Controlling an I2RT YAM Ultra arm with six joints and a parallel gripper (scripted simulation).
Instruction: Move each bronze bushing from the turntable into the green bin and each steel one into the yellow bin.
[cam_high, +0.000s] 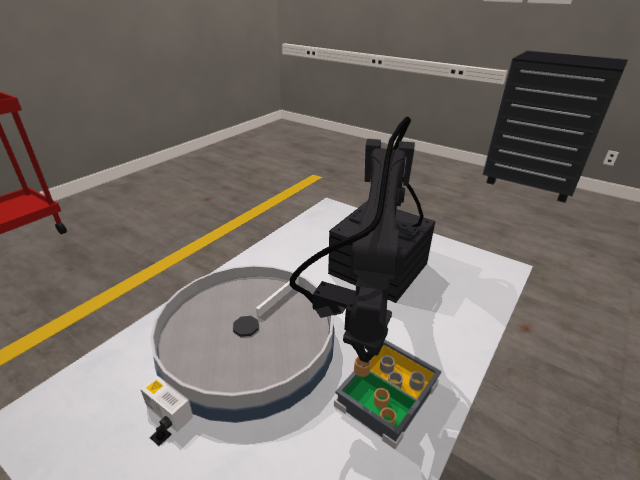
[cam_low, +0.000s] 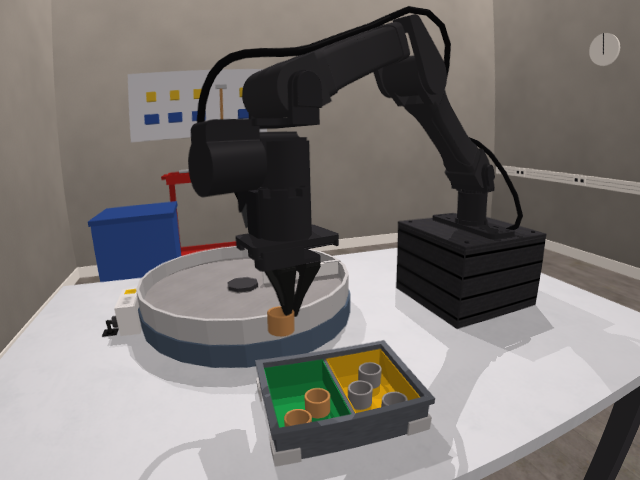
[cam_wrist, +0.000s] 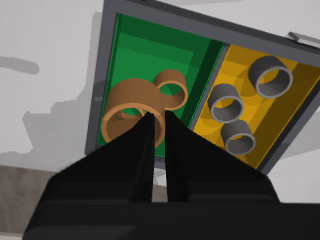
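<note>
Now: the green bin 40 mm to the left of my hand and 120 mm below it. Round my hand: dark grey tray (40 mm behind, 40 mm to the left, 110 mm below); turntable (20 mm ahead, 310 mm to the right, 80 mm below); yellow bin (90 mm behind, 50 mm to the left, 120 mm below).
</note>
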